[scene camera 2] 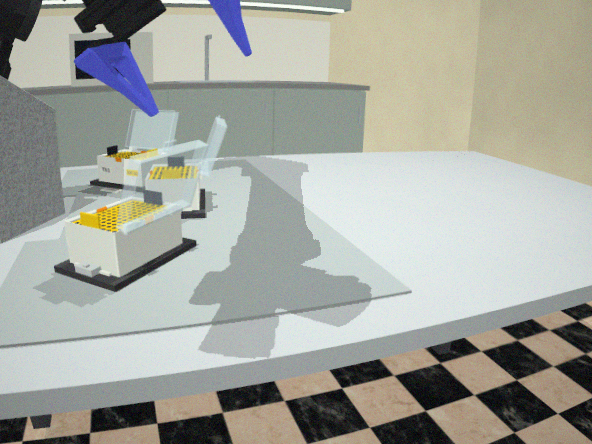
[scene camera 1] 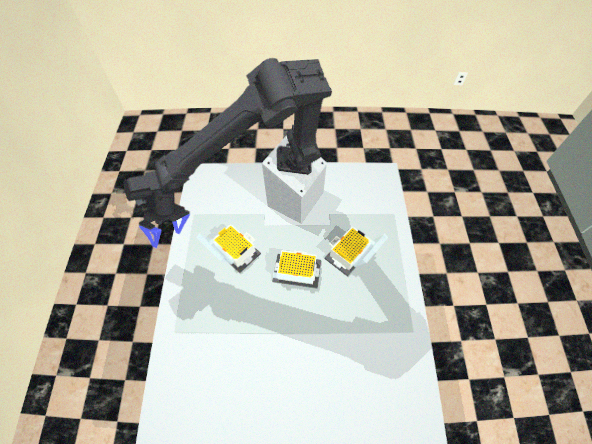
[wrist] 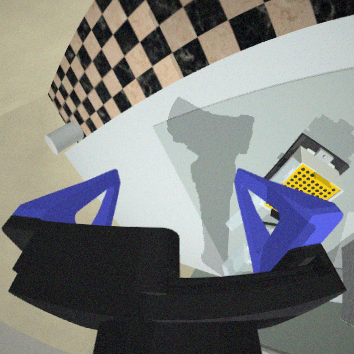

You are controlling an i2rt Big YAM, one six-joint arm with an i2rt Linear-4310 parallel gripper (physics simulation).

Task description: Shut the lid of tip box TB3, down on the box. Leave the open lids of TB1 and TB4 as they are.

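Places are measured from the arm's base along level axes (x ahead, y left, z up), in metres.
Pixels of known places: gripper, fingertip midpoint: (scene camera 2: 199, 85) (scene camera 1: 166, 240) (wrist: 176, 174); arm's base, origin of the base link: (scene camera 1: 293, 161).
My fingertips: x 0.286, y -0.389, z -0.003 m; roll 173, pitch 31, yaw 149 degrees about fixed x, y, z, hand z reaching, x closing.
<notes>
For each thing: its top centre in the pictures, then the offset to it from my fingertips. "spot": a spot on its surface instead. Level surfaces: height alone.
- left box, middle of its top: (scene camera 2: 123, 201) (wrist: 297, 203) (scene camera 1: 232, 240) dz -0.141, dx -0.068, dy +0.171 m
- right box, middle of its top: (scene camera 2: 127, 153) (scene camera 1: 348, 242) dz -0.150, dx -0.049, dy +0.570 m
- left lid, surface spot: (scene camera 2: 192, 145) spot: dz -0.072, dx +0.016, dy +0.138 m
- middle lid, surface spot: (scene camera 2: 214, 145) spot: dz -0.103, dx +0.079, dy +0.317 m
- right lid, middle of its top: (scene camera 2: 150, 106) (scene camera 1: 372, 243) dz -0.062, dx +0.005, dy +0.627 m
- pale mat, its level: dz -0.216 m
- white table, its level: dz -0.219 m
My gripper (scene camera 1: 167, 238) (scene camera 2: 200, 84) (wrist: 176, 174) is open and empty, in the air beyond the table's left side in scene camera 1, left of the boxes. Three white tip boxes with yellow racks stand on dark bases: a left box (scene camera 1: 232, 243) (scene camera 2: 117, 217) (wrist: 311, 186), a middle box (scene camera 1: 297, 265) (scene camera 2: 182, 172) and a right box (scene camera 1: 351, 246) (scene camera 2: 115, 170). Their clear lids stand open: left lid (scene camera 1: 207, 242) (scene camera 2: 192, 145), middle lid (scene camera 2: 214, 145), right lid (scene camera 1: 377, 246) (scene camera 2: 152, 129). The labels are too blurred to tell which is TB3.
The boxes stand on a pale mat (scene camera 1: 240, 320) (scene camera 2: 370, 280) on the white table (scene camera 1: 280, 395) (scene camera 2: 450, 215). The grey pedestal (scene camera 1: 285, 197) (scene camera 2: 25, 165) of the arm stands behind the boxes. The arm's shadow falls across mat and table. Cabinets (scene camera 2: 320, 120) stand beyond the table.
</notes>
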